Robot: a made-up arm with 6 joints. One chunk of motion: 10 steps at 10 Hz.
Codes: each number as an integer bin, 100 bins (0 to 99) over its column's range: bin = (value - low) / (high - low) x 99, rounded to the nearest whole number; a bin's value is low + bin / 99 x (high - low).
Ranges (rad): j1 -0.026..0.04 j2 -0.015..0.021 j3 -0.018..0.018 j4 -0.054..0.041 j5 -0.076..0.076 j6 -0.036..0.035
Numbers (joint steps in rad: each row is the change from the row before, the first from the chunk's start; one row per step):
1: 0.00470 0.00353 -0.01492 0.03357 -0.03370 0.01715
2: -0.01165 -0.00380 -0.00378 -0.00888 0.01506 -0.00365
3: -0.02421 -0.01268 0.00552 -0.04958 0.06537 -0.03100
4: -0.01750 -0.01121 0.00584 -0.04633 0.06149 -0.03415
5: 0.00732 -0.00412 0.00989 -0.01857 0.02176 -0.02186
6: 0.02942 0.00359 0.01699 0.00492 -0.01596 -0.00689
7: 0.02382 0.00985 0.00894 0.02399 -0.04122 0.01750
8: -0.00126 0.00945 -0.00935 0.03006 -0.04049 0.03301
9: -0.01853 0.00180 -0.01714 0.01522 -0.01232 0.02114
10: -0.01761 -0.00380 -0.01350 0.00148 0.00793 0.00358
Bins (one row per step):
1: 46 51 8 91 28 74
2: 22 31 39 47 59 45
3: 3 6 65 5 92 7
4: 13 10 66 8 90 3
5: 50 30 77 37 64 20
6: 83 51 96 61 39 41
7: 75 68 74 81 23 75
8: 37 67 24 88 23 96
9: 11 46 2 72 41 80
10: 13 31 12 58 55 55

